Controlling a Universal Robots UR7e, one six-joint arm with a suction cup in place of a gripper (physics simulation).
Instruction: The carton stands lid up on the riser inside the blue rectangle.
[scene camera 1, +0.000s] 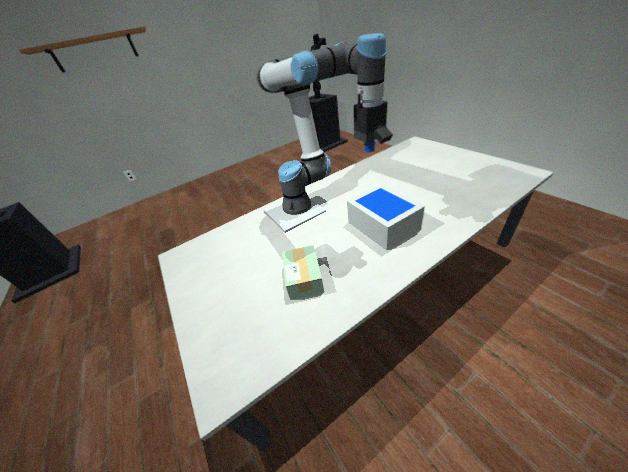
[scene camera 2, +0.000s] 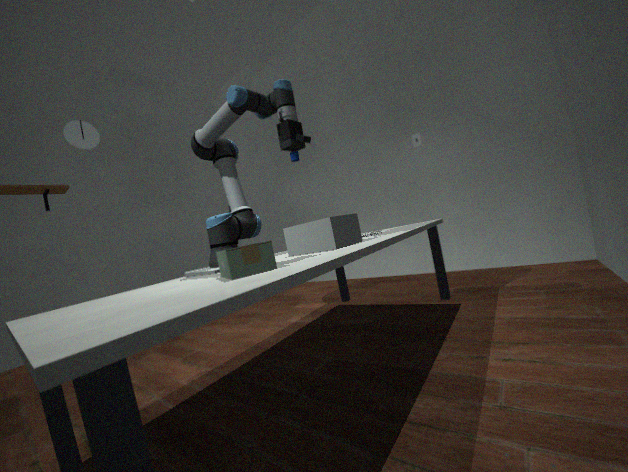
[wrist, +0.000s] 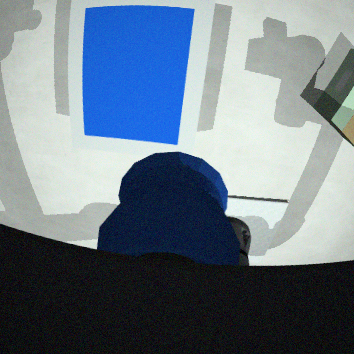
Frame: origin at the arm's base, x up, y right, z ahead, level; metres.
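Where they show: hand, its tool point: (scene camera 1: 369, 150) (scene camera 2: 295, 160) (wrist: 172, 202); arm's base, origin of its link: (scene camera 1: 297, 206).
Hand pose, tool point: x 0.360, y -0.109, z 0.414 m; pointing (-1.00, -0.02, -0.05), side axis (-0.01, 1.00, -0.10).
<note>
Each offset is from my tool point to the top centre of the thing. Level surfaces: height alone.
The green carton @(dy +0.361, dx -0.297, dz +0.000 m) (scene camera 1: 303, 274) (scene camera 2: 247, 259) stands flat on the table, apart from the riser. Its face with tan tape and a white label is upward. At the right edge of the wrist view part of the carton (wrist: 345, 112) shows. The light grey riser @(dy -0.077, dx -0.255, dz +0.007 m) (scene camera 1: 368, 223) (scene camera 2: 309, 237) (wrist: 204, 50) stands farther along the table. The blue rectangle @(dy -0.077, dx -0.255, dz +0.007 m) (scene camera 1: 385, 204) (wrist: 135, 75) on its top is bare; it does not show in scene camera 2. My gripper, a blue suction cup (scene camera 1: 369, 147) (scene camera 2: 294, 157) (wrist: 172, 185), points down high above the table with nothing on it, so it is open.
The arm's base stands on a thin plate (scene camera 1: 276, 218) (wrist: 265, 210) at the back edge of the white table @(dx -0.375 m) (scene camera 1: 228, 324) (scene camera 2: 126, 309). A dark pedestal (scene camera 1: 324, 119) stands behind the table. A wooden rail (scene camera 1: 86, 40) is on the wall.
</note>
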